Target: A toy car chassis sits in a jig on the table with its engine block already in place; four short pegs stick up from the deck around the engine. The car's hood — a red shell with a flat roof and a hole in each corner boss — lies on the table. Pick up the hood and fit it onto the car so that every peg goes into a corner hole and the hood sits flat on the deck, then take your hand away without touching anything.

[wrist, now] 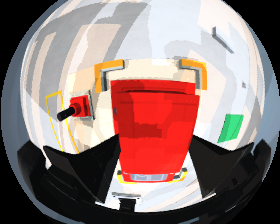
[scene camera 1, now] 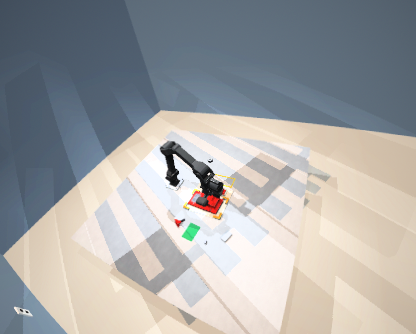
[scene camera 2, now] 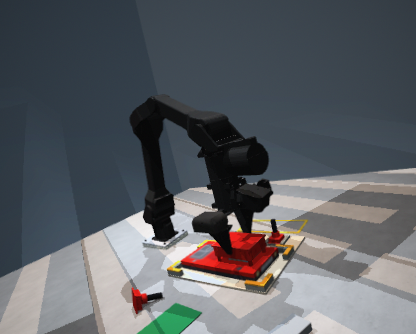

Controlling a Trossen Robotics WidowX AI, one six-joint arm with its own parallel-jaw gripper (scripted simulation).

Labels:
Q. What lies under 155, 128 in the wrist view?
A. A red hood.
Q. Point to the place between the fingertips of my gripper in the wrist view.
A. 155, 137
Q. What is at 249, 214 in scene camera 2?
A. My gripper.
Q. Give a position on a red hood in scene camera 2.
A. At 246, 246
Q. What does my gripper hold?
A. A red hood.

